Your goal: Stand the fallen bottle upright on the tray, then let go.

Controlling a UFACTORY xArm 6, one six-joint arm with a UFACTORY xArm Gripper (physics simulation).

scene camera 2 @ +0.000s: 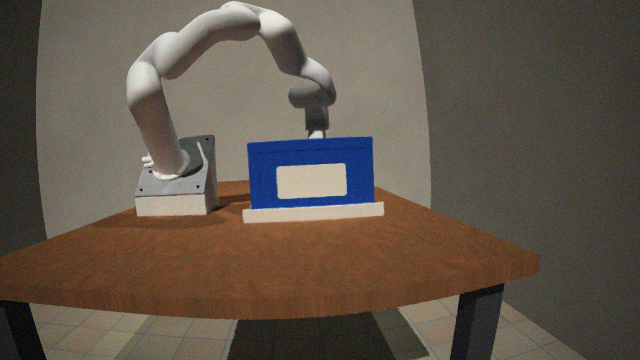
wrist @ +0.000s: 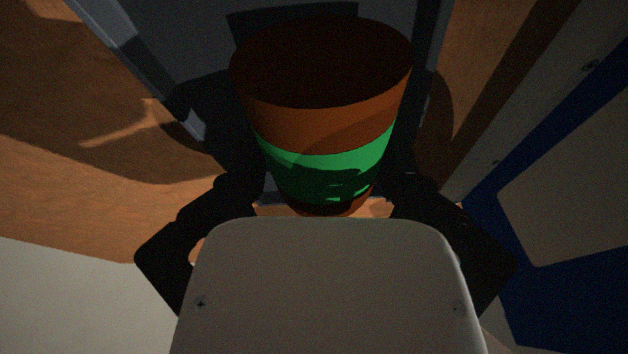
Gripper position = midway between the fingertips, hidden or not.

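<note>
Gripper [wrist: 323,136]. Brown bottle [wrist: 321,93]. White strip [scene camera 2: 330,212].
</note>
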